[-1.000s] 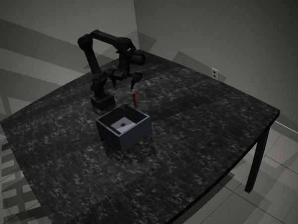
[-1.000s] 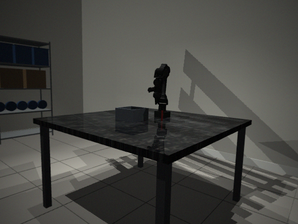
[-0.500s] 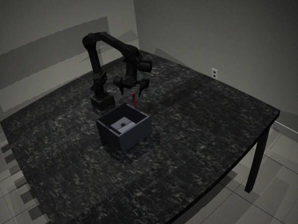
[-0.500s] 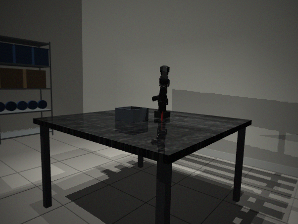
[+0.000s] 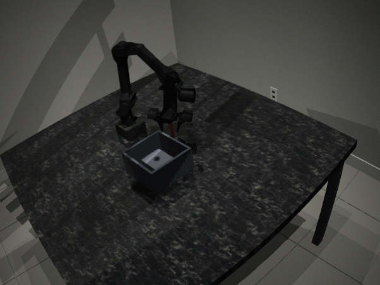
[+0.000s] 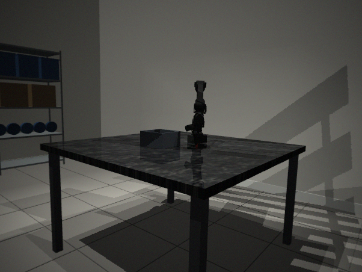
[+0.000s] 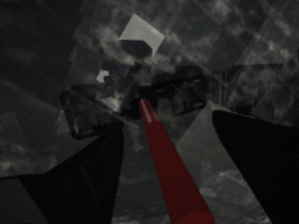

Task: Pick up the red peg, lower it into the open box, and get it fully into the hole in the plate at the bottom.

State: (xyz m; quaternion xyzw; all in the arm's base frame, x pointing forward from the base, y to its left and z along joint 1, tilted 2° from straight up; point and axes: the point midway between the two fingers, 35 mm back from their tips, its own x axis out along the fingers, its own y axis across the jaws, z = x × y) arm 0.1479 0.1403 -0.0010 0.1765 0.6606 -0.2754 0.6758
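Now: gripper tip 20 mm below the red peg and 10 mm to the right of it. The rest, counted from my gripper tip: box (180 mm ahead, 150 mm to the right, 10 mm above); then plate (180 mm ahead, 150 mm to the right, 30 mm above).
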